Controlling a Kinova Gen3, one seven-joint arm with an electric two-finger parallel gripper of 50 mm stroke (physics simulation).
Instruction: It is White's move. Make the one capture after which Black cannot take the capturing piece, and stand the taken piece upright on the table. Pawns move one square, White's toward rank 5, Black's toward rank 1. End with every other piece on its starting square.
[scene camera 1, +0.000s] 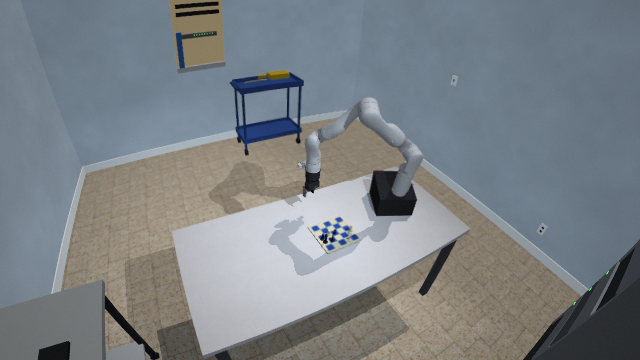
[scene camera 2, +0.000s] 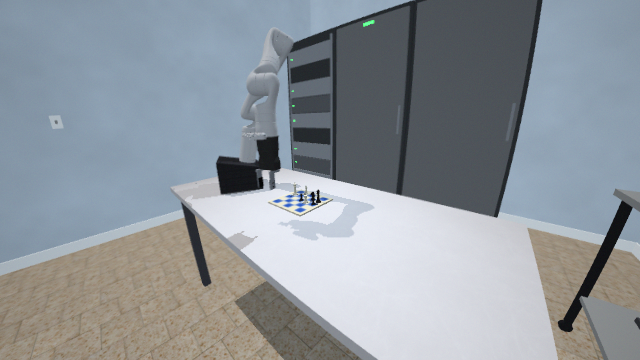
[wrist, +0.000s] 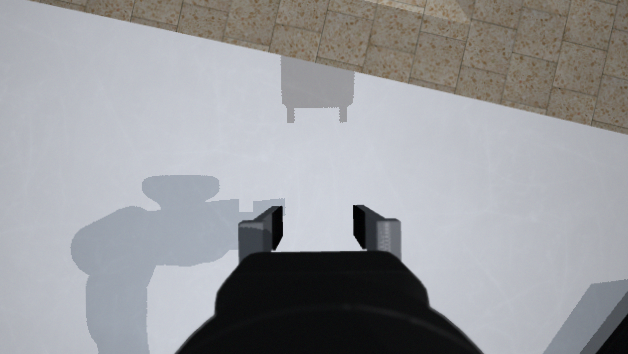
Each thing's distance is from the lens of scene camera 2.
my gripper (scene camera 2: 266, 187): 75 cm
blue-and-cream chessboard (scene camera 2: 289, 202): 94 cm
